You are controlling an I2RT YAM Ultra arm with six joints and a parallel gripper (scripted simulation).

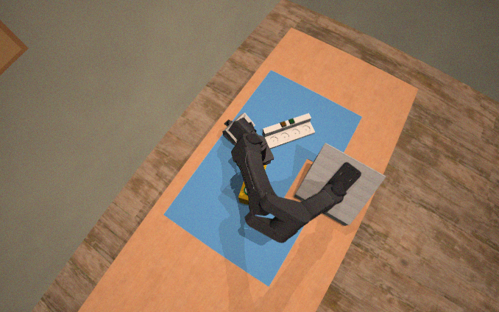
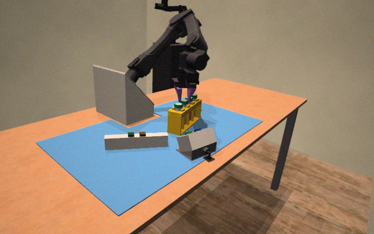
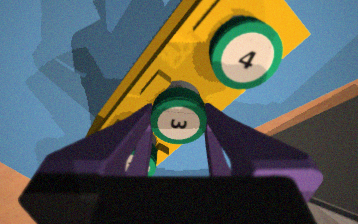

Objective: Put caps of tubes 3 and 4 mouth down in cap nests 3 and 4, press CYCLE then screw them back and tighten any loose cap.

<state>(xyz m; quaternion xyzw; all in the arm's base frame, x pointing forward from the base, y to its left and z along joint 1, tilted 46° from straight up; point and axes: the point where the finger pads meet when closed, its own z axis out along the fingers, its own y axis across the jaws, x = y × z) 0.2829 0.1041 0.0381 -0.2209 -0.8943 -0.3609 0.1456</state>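
Right now my hand is right at the cap 3. Also, from my hand: cap 4 (20 mm ahead, 50 mm to the right); blue key (160 mm ahead, 80 mm to the right, 50 mm below); cap 2 (20 mm behind, 50 mm to the left).
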